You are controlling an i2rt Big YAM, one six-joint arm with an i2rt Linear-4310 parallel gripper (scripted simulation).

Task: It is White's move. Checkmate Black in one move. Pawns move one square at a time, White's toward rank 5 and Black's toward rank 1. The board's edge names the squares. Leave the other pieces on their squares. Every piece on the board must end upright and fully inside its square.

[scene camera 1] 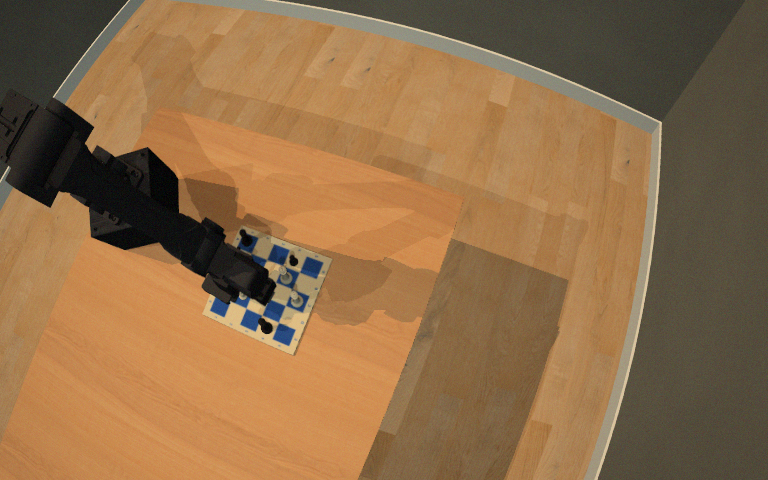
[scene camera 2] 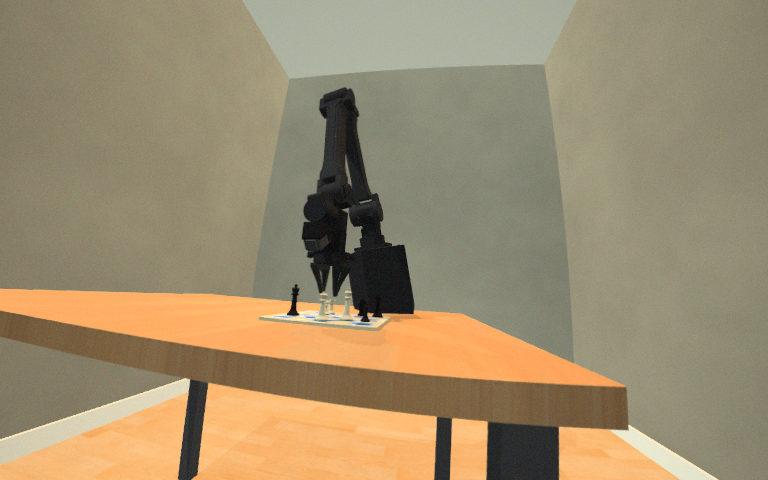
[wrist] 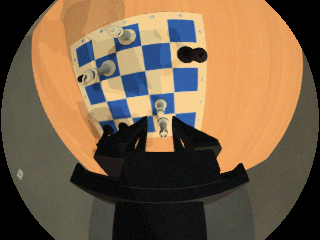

Note:
In view: my gripper [scene camera 2: 328, 296] and a chessboard [scene camera 1: 288, 322].
The chessboard also shows in the wrist view [wrist: 148, 69]. My gripper shows as well in the wrist view [wrist: 159, 120].

